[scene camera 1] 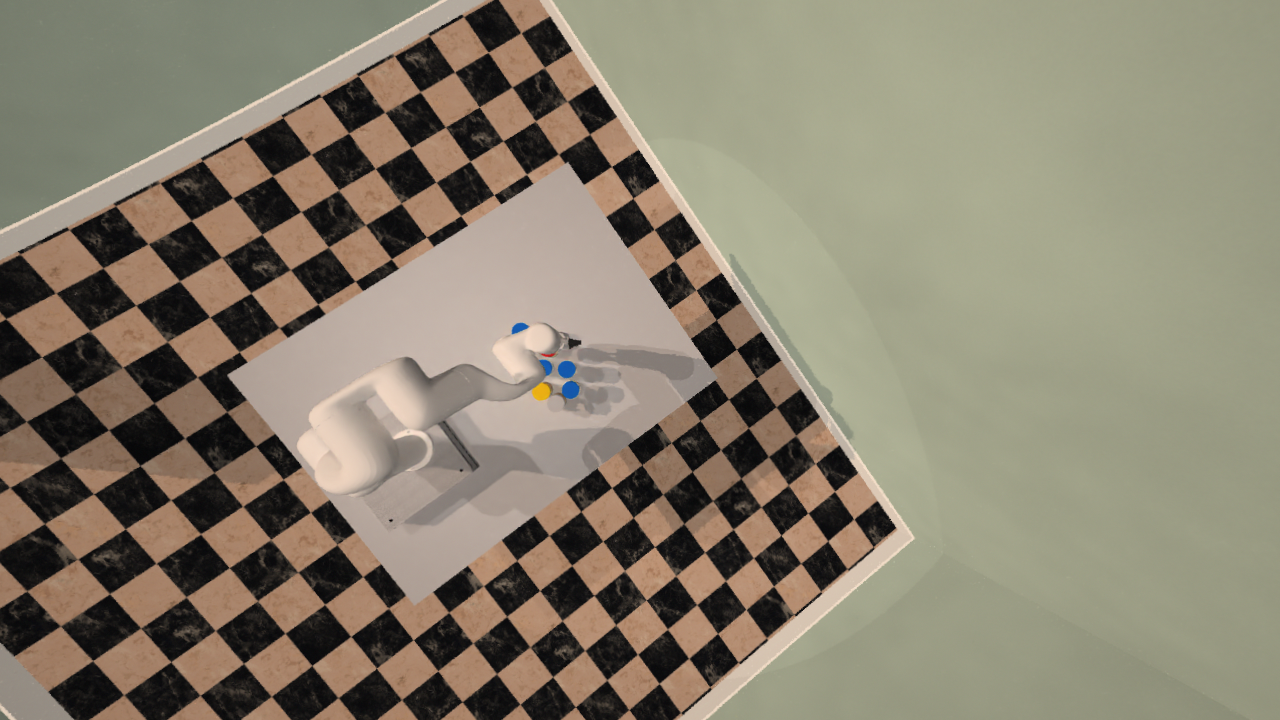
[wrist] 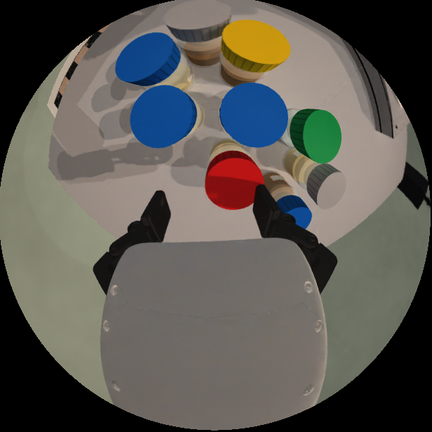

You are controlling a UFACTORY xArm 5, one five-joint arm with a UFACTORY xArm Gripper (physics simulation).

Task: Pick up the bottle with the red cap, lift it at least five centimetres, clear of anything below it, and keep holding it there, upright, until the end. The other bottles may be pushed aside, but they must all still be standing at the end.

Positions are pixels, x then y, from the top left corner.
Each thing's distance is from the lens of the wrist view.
red-capped bottle (wrist: 231, 177): 12 cm
blue-capped bottle (wrist: 152, 59): 13 cm
blue-capped bottle (wrist: 162, 115): 11 cm
